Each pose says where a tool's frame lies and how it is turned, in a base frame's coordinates. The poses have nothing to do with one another.
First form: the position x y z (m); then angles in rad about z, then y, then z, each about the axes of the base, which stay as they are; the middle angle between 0 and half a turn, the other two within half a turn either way.
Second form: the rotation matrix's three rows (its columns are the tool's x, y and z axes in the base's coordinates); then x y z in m. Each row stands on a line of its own. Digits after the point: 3 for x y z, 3 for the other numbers.
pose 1, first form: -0.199 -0.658 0.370 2.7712 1.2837 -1.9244
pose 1, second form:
0.431 -0.839 -0.332
0.122 0.419 -0.900
0.894 0.347 0.283
-0.199 -0.658 0.370

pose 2, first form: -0.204 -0.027 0.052 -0.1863 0.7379 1.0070
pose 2, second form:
0.545 -0.757 0.360
0.516 0.641 0.569
-0.661 -0.125 0.740
-0.204 -0.027 0.052

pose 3, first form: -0.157 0.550 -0.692 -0.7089 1.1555 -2.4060
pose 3, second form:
-0.664 0.315 -0.678
0.277 -0.739 -0.614
-0.695 -0.596 0.403
-0.157 0.550 -0.692

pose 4, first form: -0.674 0.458 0.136 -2.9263 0.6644 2.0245
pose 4, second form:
0.529 0.804 -0.270
-0.598 0.579 0.554
0.602 -0.132 0.787
-0.674 0.458 0.136

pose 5, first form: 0.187 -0.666 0.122 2.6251 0.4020 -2.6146
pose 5, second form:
0.940 -0.045 -0.338
-0.024 0.980 -0.197
0.340 0.193 0.920
0.187 -0.666 0.122

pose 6, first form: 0.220 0.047 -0.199 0.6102 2.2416 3.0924
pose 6, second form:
0.481 -0.396 -0.782
-0.597 -0.801 0.039
-0.642 0.449 -0.622
0.220 0.047 -0.199

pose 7, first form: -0.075 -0.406 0.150 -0.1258 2.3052 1.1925
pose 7, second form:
-0.129 -0.953 0.274
-0.664 0.288 0.690
-0.736 -0.093 -0.670
-0.075 -0.406 0.150

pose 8, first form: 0.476 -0.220 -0.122 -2.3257 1.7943 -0.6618
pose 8, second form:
-0.328 -0.548 0.769
-0.668 -0.441 -0.599
0.668 -0.710 -0.222
0.476 -0.220 -0.122

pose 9, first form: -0.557 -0.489 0.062 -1.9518 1.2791 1.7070
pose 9, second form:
0.934 0.332 -0.130
0.020 0.315 0.949
0.356 -0.889 0.288
-0.557 -0.489 0.062

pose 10, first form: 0.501 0.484 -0.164 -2.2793 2.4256 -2.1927
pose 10, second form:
-0.903 -0.195 -0.382
0.043 0.845 -0.533
0.427 -0.498 -0.754
0.501 0.484 -0.164

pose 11, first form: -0.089 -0.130 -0.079 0.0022 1.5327 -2.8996
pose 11, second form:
-0.036 0.240 -0.970
-0.011 -0.971 -0.239
-0.999 0.002 0.038
-0.089 -0.130 -0.079

